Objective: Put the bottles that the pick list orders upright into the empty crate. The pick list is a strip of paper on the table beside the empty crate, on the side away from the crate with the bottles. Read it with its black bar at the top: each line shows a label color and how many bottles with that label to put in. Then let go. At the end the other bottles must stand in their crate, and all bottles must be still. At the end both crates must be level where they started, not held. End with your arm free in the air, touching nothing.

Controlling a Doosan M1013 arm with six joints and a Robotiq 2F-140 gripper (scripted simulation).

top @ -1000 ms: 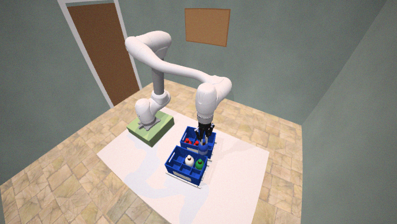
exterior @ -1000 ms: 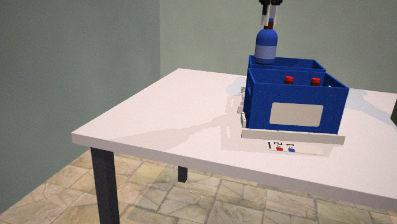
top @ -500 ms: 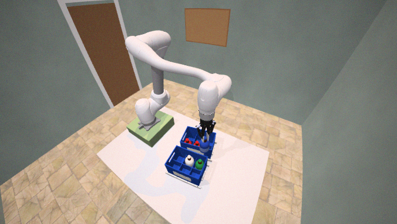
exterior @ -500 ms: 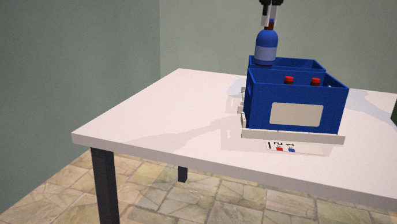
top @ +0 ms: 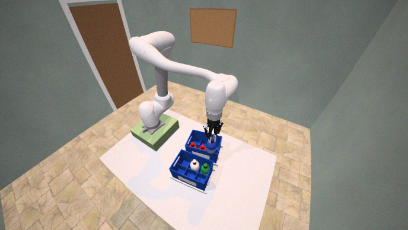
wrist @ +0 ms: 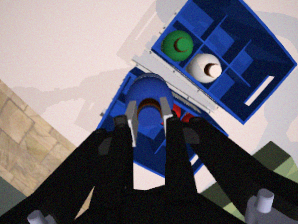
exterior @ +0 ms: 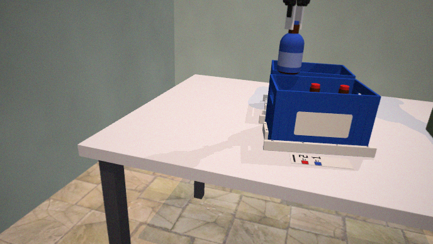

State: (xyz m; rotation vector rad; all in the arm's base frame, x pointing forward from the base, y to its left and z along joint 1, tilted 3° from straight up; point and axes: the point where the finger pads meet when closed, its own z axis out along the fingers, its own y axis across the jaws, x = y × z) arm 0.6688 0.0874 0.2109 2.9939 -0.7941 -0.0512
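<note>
The blue bottle lies 8 cm below my hand. Round my hand: white bottle: 26 cm below, 13 cm to the right, 6 cm behind; red bottle: 26 cm below, 9 cm behind, 1 cm to the left; green-label bottle: 26 cm below, 11 cm to the right, 3 cm ahead.
</note>
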